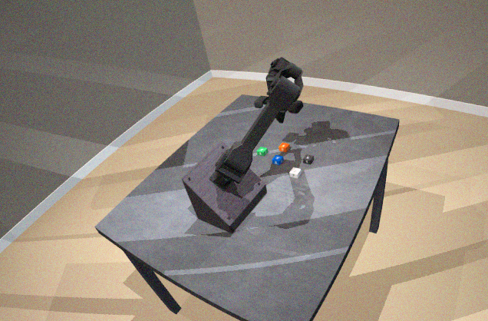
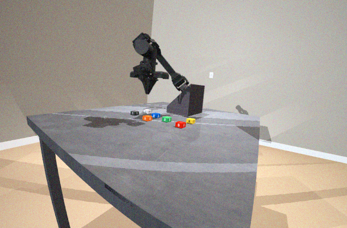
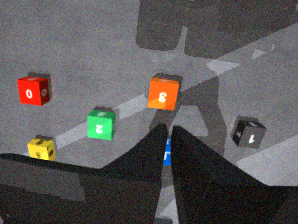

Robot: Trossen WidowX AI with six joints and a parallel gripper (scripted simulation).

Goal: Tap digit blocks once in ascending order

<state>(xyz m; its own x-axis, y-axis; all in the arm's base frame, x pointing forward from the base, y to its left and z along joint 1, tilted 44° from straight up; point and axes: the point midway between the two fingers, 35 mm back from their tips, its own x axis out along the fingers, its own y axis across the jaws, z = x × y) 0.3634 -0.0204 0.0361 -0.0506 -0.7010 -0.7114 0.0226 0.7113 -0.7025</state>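
Now: gripper tip 140 mm past the white block, 110 mm to the left of it and 110 mm above it. Round my gripper tip: orange block: 10 mm behind, 110 mm below; then blue block: 90 mm behind, 10 mm to the right, 110 mm below; then green block: 60 mm behind, 70 mm to the left, 110 mm below.
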